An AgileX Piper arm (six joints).
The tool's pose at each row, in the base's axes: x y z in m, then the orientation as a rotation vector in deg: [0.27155, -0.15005, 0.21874, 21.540, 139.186, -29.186]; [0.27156, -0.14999, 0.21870, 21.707, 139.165, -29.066]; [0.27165, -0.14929, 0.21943, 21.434, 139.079, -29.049]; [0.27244, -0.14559, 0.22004, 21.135, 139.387, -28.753]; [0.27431, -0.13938, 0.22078, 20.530, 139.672, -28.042]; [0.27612, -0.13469, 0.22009, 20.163, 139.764, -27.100]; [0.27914, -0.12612, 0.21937, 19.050, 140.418, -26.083]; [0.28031, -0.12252, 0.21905, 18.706, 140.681, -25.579]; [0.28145, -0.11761, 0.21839, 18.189, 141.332, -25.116]
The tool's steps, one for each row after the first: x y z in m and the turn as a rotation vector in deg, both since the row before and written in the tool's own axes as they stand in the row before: [0.00003, 0.00007, 0.00001, -0.044, 0.018, 0.150]; [-0.00042, 0.00046, -0.00080, -0.078, -0.153, -0.157]; [-0.00047, 0.00342, -0.00167, -0.299, 0.205, -0.201]; [-0.00103, 0.00603, -0.00229, -0.673, 0.091, -0.293]; [-0.00033, 0.00503, -0.00054, -0.773, -0.039, -0.024]; [-0.00073, 0.00897, -0.00142, -1.029, 0.326, -0.648]; [-0.00026, 0.00375, -0.00057, -0.456, 0.155, -0.165]; [0.00013, 0.00502, -0.00081, -0.479, 0.494, -0.382]
